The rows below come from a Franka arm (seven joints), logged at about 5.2 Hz.
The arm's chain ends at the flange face. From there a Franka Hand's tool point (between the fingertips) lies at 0.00 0.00 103.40 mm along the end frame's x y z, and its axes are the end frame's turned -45 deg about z.
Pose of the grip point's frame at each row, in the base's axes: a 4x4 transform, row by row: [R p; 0 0 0 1], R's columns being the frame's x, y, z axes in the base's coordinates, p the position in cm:
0.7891, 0.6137, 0.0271, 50.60; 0.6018, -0.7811, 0.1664, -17.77; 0.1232, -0.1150, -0.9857, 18.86; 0, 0, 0, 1
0.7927, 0.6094, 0.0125, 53.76; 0.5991, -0.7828, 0.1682, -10.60; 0.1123, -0.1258, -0.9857, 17.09; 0, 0, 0, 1
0.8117, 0.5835, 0.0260, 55.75; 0.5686, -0.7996, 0.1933, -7.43; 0.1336, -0.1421, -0.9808, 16.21; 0, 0, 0, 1
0.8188, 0.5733, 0.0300, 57.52; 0.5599, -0.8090, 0.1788, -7.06; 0.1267, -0.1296, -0.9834, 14.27; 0, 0, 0, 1
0.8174, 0.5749, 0.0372, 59.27; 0.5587, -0.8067, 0.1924, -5.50; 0.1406, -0.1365, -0.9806, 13.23; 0, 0, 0, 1
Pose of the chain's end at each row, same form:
0.9919, -0.1240, 0.0271, 50.32; -0.1268, -0.9779, 0.1664, -19.49; 0.0058, -0.1684, -0.9857, 29.05; 0, 0, 0, 1
0.9914, -0.1296, 0.0125, 53.63; -0.1299, -0.9772, 0.1682, -12.34; -0.0095, -0.1684, -0.9857, 27.28; 0, 0, 0, 1
0.9866, -0.1614, 0.0260, 55.48; -0.1633, -0.9675, 0.1933, -9.43; -0.0060, -0.1949, -0.9808, 26.35; 0, 0, 0, 1
0.9844, -0.1736, 0.0300, 57.21; -0.1761, -0.9680, 0.1788, -8.91; -0.0021, -0.1812, -0.9834, 24.44; 0, 0, 0, 1
0.9845, -0.1715, 0.0372, 58.89; -0.1754, -0.9655, 0.1924, -7.49; 0.0029, -0.1959, -0.9806, 23.37; 0, 0, 0, 1

